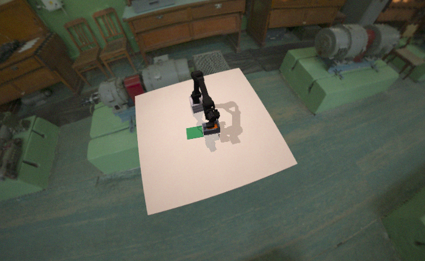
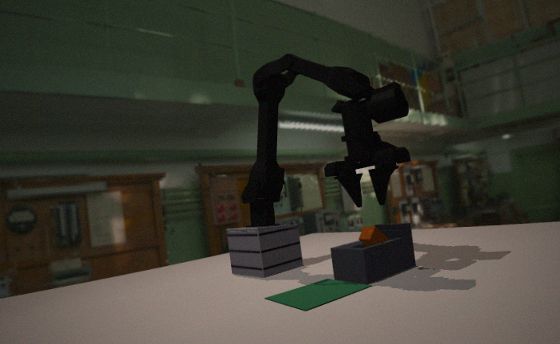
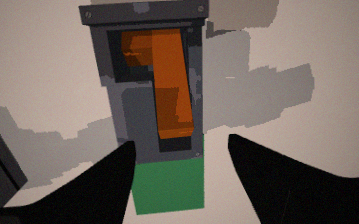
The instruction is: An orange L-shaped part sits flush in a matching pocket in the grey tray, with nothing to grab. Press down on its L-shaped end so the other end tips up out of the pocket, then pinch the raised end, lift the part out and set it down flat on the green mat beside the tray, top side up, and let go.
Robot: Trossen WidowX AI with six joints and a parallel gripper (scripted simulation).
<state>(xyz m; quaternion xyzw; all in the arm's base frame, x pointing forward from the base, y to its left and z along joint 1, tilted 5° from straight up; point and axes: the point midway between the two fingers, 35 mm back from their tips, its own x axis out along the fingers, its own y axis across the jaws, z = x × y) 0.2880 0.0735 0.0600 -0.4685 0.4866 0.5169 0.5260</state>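
Right now my gripper tip is 10 cm above the orange L-shaped part, 3 cm to the right of it and 2 cm past it. Also, from my gripper tip: green mat (15 cm to the right, 15 cm below, 2 cm behind).
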